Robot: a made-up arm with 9 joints. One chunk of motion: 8 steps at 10 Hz.
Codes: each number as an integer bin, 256 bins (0 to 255) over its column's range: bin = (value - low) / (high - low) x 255, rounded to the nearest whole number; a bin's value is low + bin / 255 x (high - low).
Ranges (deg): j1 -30..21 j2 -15..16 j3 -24..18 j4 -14..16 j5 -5..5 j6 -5..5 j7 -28..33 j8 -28..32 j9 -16..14
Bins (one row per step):
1: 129 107 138 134 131 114 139 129 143
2: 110 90 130 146 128 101 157 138 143
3: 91 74 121 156 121 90 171 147 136
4: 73 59 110 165 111 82 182 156 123
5: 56 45 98 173 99 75 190 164 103
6: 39 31 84 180 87 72 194 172 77
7: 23 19 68 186 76 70 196 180 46
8: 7 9 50 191 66 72 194 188 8
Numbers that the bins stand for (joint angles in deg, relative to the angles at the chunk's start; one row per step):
1: -4.20 -1.99 -1.27 1.76 0.14 -0.53 5.25 2.35 0.82
2: -8.00 -4.06 -2.59 3.18 0.02 -1.04 9.56 4.47 0.82
3: -11.80 -6.00 -4.07 4.35 -0.25 -1.47 12.91 6.59 0.00
4: -15.40 -7.83 -5.88 5.41 -0.65 -1.78 15.54 8.71 -1.53
5: -18.80 -9.53 -7.86 6.35 -1.12 -2.06 17.45 10.59 -3.88
6: -22.20 -11.23 -10.16 7.18 -1.59 -2.18 18.41 12.47 -6.94
7: -25.40 -12.69 -12.80 7.88 -2.02 -2.25 18.89 14.35 -10.59
8: -28.60 -13.91 -15.76 8.47 -2.41 -2.18 18.41 16.24 -15.06

